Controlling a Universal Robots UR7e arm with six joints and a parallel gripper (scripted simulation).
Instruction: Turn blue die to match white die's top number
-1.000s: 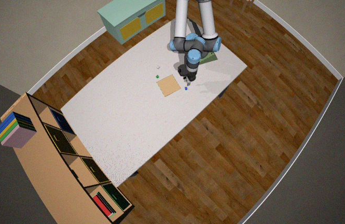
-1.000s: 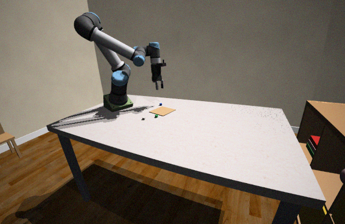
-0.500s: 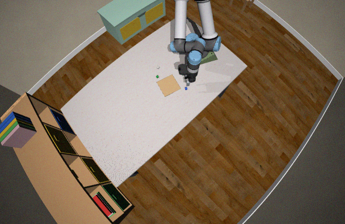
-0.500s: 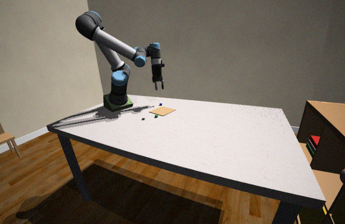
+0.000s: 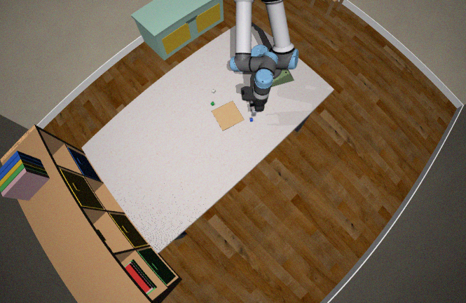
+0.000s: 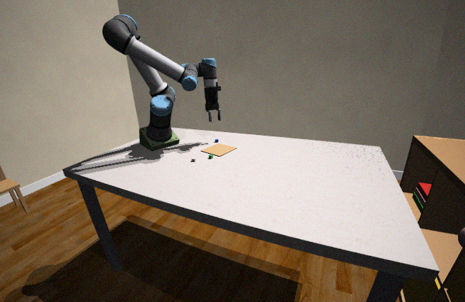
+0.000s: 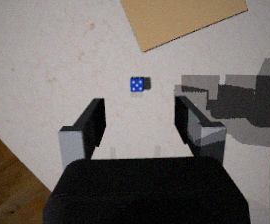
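Right now my hand is 14 cm above the blue die. From my hand the other things lie so: green die: 8 cm ahead, 23 cm to the right, 14 cm below; white die: 2 cm ahead, 29 cm to the right, 14 cm below; tan mat: 7 cm ahead, 12 cm to the right, 15 cm below.
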